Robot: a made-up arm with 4 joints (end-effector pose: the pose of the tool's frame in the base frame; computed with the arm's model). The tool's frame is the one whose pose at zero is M. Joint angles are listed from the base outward.
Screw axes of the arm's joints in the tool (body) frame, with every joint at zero. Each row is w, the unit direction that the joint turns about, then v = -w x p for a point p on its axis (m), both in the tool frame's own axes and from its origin. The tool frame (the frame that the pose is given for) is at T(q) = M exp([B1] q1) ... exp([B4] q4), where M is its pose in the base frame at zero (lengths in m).
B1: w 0 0 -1 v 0.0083 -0.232 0
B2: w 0 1 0 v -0.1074 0 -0.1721
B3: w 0 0 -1 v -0.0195 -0.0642 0
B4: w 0 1 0 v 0.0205 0 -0.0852
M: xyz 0.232 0.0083 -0.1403 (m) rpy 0 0 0 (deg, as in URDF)
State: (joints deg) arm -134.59 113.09 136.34 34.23
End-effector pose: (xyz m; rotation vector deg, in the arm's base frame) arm 0.0745 -0.0753 -0.0169 -71.01 -51.80 -22.99
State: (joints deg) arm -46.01 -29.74 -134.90 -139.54
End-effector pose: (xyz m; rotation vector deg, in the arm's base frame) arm 0.2082 0.1744 -0.0144 -137.17 9.12 -81.65
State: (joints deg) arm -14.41 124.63 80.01 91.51
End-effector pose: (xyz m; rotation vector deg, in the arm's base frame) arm -0.1675 -0.0150 0.0159 44.75 -114.60 105.04
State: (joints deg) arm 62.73 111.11 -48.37 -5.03
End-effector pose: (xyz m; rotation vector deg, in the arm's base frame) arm 0.0121 0.1102 -0.1496 90.53 59.09 -13.45
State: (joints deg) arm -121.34 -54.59 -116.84 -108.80
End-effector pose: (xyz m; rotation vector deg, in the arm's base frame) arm -0.0805 0.1783 0.0630 -84.43 -11.12 -57.53
